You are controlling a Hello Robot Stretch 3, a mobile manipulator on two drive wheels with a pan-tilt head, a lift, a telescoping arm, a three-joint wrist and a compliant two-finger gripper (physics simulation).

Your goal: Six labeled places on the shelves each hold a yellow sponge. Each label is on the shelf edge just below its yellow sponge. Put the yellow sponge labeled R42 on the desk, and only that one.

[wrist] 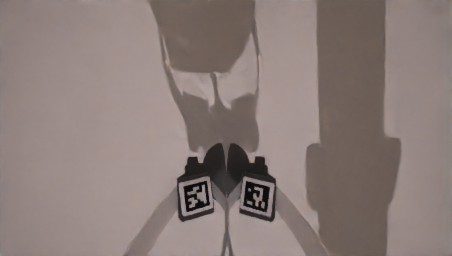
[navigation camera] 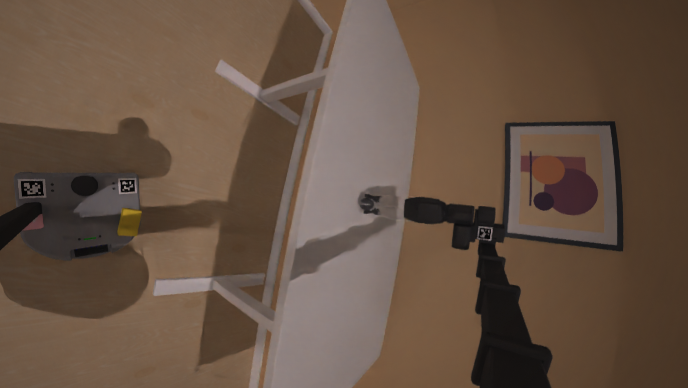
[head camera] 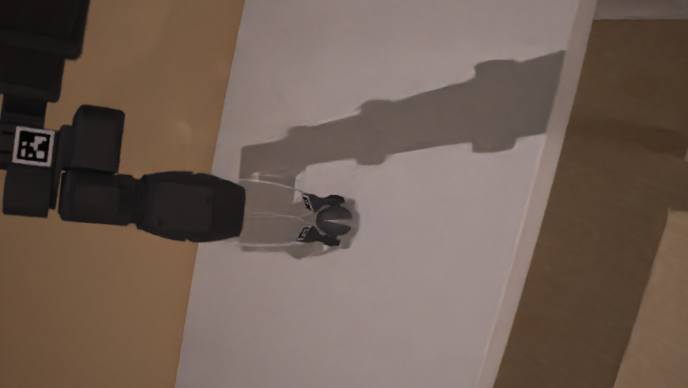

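A yellow sponge [navigation camera: 129, 222] shows in the navigation view at the edge of the robot's base, apart from the gripper; no label is readable on it. My gripper [head camera: 335, 221] [navigation camera: 370, 203] [wrist: 226, 162] is shut, its two dark fingertips together with no sponge between them. It is over the back part of the white desk [head camera: 425, 280] [navigation camera: 370, 100] [wrist: 75, 125], near the wall side. The gripper's shadow falls close to its fingertips. The shelves and the label R42 do not show.
The robot base [navigation camera: 60, 235] stands on the wooden floor [navigation camera: 100, 60] on the open side of the desk. White trestle legs [navigation camera: 185, 286] stick out below the desk's front edge. A framed picture [navigation camera: 508, 180] hangs on the wall [head camera: 115, 310] [navigation camera: 465, 125] behind. The arm [navigation camera: 505, 320] extends along the wall.
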